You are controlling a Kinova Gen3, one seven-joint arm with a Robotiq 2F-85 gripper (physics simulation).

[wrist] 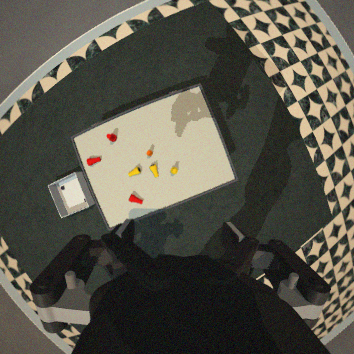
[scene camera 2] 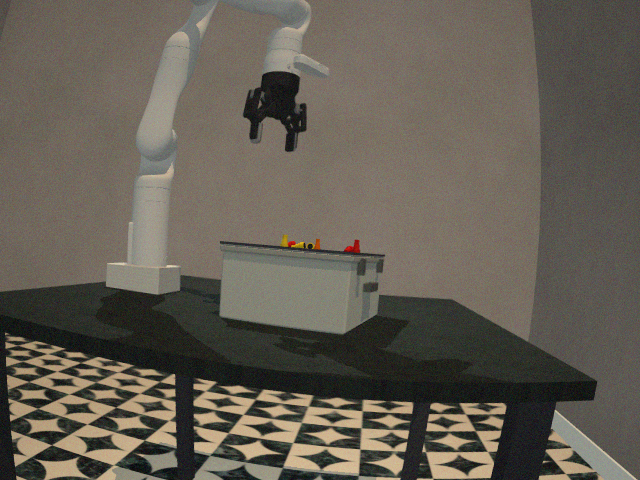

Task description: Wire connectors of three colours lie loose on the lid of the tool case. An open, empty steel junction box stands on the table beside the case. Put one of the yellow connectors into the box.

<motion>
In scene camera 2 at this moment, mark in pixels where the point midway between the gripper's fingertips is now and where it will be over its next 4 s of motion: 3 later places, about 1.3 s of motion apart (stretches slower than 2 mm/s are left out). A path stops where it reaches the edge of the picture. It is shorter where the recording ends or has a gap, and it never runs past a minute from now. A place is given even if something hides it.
The gripper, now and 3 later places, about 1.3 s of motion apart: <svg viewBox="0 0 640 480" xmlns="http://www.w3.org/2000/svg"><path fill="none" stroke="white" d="M273 147L286 222L284 238L284 246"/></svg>
</motion>
